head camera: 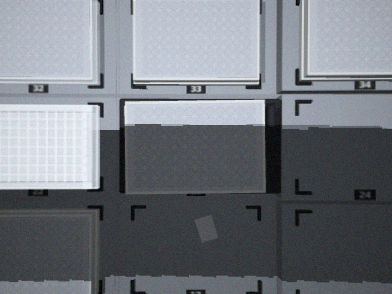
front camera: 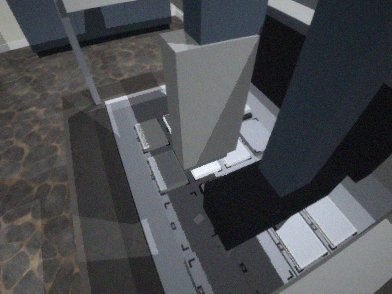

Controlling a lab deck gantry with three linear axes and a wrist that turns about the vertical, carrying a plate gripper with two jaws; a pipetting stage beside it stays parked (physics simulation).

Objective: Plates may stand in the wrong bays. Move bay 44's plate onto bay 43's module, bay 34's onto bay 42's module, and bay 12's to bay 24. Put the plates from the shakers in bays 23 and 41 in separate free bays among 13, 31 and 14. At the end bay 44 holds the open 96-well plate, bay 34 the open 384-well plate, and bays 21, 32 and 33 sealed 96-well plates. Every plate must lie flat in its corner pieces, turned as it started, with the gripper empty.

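Seen in the pictures: robot's base at its link origin: [front camera: 134,127].
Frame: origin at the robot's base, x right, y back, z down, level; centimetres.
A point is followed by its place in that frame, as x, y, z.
Note:
My gripper's dark body [front camera: 240,210] {-4.3, -53.5, -35.5} hangs over the middle of the deck in the front view; its jaws are hidden, so their opening does not show. In the head view a plate [head camera: 195,155] {-14.2, -39.2, -3.7} lies level on bay 23's dark shaker [head camera: 273,145] {-15.1, -46.2, -3.1}. Plates stand in bay 12 [front camera: 170,171] {-4.9, -24.1, -1.4} [head camera: 45,250] {-4.9, -24.6, -1.4}, bay 34 [front camera: 302,242] {-25.7, -57.4, -2.9} [head camera: 352,37] {-25.0, -53.4, -2.9} and bay 44 [front camera: 331,221] {-36.1, -56.8, -2.9}. Bay 24 [head camera: 340,160] {-13.7, -53.3, -1.5}, bay 13 [head camera: 165,245] {-4.7, -36.0, 0.0} and bay 14 [head camera: 345,250] {-5.0, -53.7, -1.4} hold no plate. Bay 42's surface [front camera: 256,134] {-36.4, -22.8, -1.9} shows without a plate. Bays 31 and 43 are hidden.
Sealed plates stand in bay 32 [head camera: 45,40] {-25.4, -24.5, -1.4} and bay 33 [head camera: 196,40] {-25.5, -39.2, -1.4}. A gridded white plate [front camera: 206,170] {-14.6, -28.3, -1.5} [head camera: 47,147] {-14.9, -24.6, -1.4} stands in bay 22, another plate [front camera: 152,134] {-4.6, -7.3, -1.2} in bay 11. The pale pipetting stage [front camera: 210,100] and blue gantry column [front camera: 320,100] {-8.5, -53.0, -47.2} block much of the front view.

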